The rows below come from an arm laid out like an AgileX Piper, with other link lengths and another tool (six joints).
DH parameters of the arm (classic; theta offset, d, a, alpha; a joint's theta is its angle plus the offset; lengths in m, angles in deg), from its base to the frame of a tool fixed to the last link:
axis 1: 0 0.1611 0 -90
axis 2: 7.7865 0 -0.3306 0
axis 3: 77.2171 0 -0.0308 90
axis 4: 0 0.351 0 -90
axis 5: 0 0 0 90
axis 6: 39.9 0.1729 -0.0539 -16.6
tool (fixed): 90 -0.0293 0 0
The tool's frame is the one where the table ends.
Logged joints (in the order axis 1, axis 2, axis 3, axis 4, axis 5, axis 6), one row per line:
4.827, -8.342, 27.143, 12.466, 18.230, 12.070
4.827, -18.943, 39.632, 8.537, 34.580, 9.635
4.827, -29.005, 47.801, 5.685, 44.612, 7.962
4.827, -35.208, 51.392, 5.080, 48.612, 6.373
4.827, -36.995, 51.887, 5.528, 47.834, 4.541
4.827, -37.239, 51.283, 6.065, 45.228, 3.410
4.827, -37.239, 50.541, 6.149, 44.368, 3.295
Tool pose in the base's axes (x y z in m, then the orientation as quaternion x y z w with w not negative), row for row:
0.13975, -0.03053, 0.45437, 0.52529, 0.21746, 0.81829, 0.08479
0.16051, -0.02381, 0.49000, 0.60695, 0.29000, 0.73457, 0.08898
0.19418, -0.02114, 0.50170, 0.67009, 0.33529, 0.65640, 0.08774
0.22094, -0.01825, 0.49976, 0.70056, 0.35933, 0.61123, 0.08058
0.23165, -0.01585, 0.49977, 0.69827, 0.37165, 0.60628, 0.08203
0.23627, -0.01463, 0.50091, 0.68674, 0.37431, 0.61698, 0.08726
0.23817, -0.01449, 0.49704, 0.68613, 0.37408, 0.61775, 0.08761
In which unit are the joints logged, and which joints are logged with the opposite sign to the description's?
The joints are logged in degrees. Opposite sign: axis 2, axis 3.
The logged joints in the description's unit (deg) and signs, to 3 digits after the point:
4.827, 8.342, -27.143, 12.466, 18.230, 12.070
4.827, 18.943, -39.632, 8.537, 34.580, 9.635
4.827, 29.005, -47.801, 5.685, 44.612, 7.962
4.827, 35.208, -51.392, 5.080, 48.612, 6.373
4.827, 36.995, -51.887, 5.528, 47.834, 4.541
4.827, 37.239, -51.283, 6.065, 45.228, 3.410
4.827, 37.239, -50.541, 6.149, 44.368, 3.295

